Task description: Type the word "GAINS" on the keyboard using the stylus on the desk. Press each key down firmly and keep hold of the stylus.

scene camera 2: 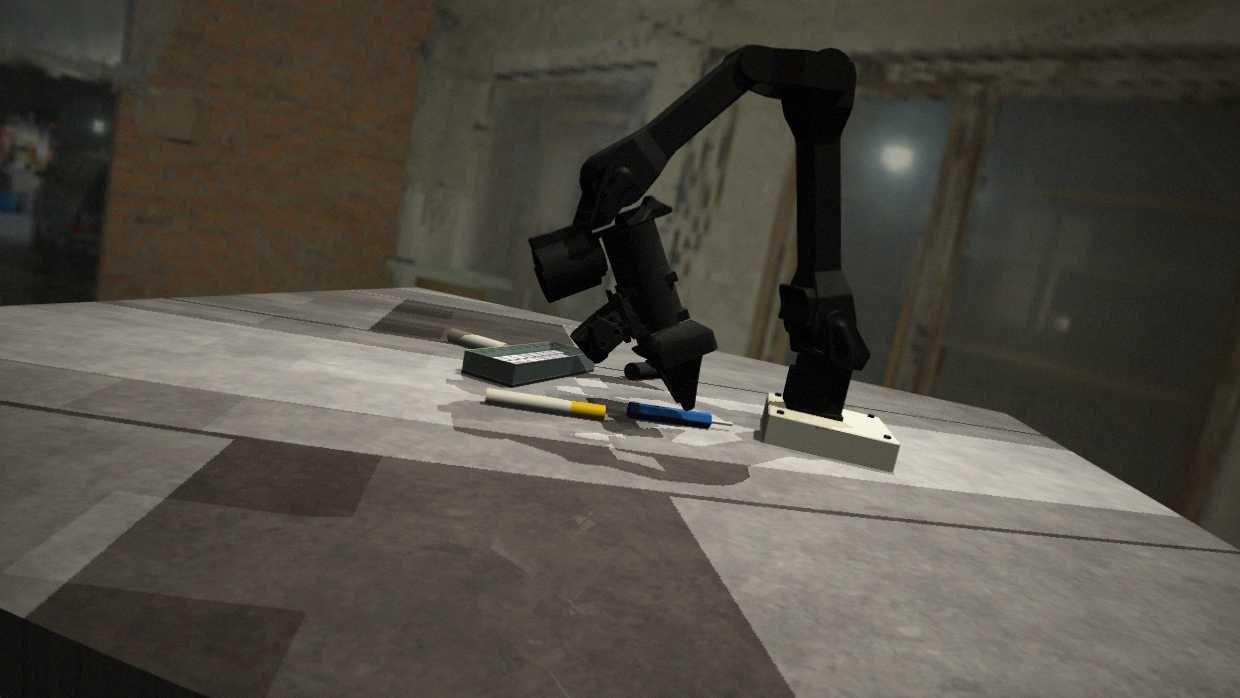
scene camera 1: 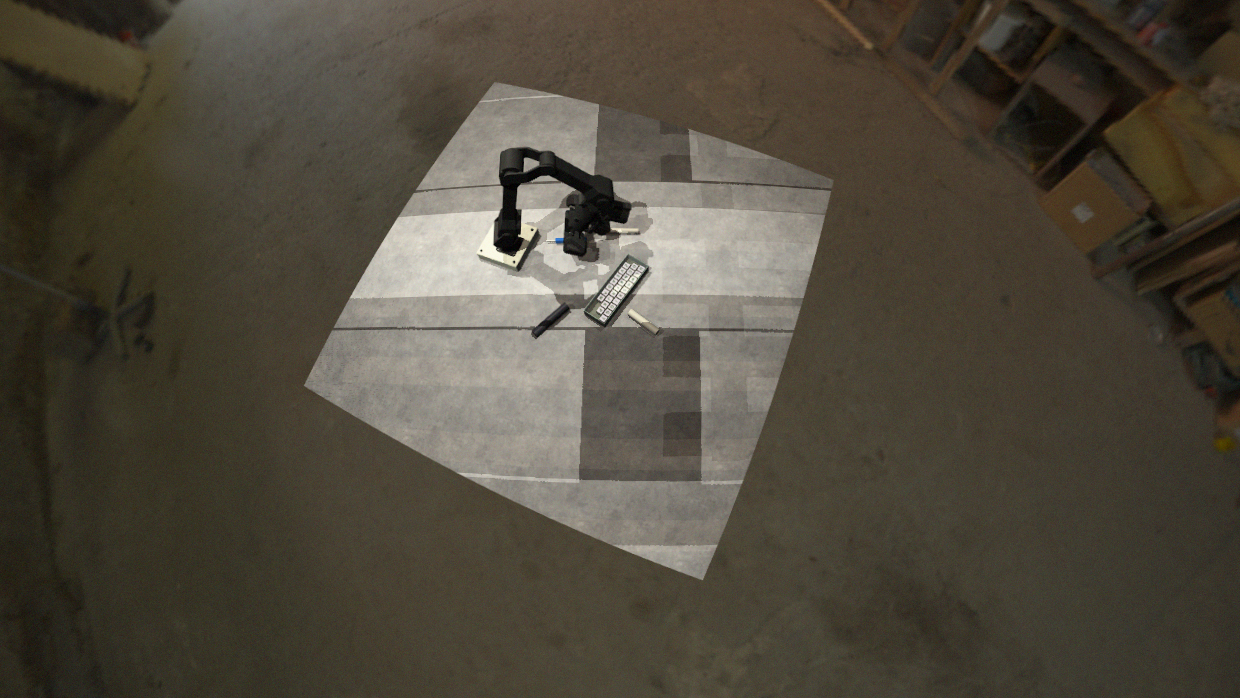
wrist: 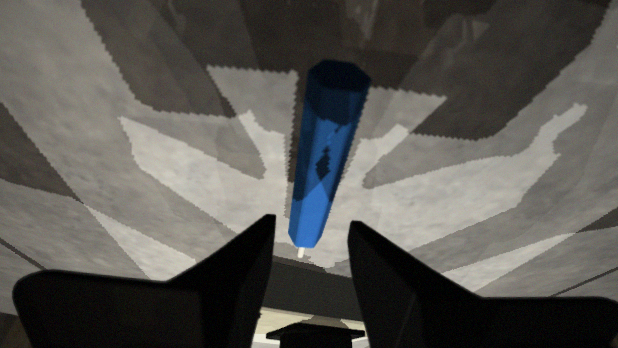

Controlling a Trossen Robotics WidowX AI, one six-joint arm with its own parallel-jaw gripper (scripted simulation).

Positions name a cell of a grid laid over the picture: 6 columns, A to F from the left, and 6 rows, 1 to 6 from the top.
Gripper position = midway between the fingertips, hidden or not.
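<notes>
Scene camera 2: the gripper (scene camera 2: D4), a blue stylus (scene camera 2: D4). Wrist view: the blue stylus (wrist: D2), the gripper (wrist: D4). Scene camera 1: the gripper (scene camera 1: C3).
</notes>
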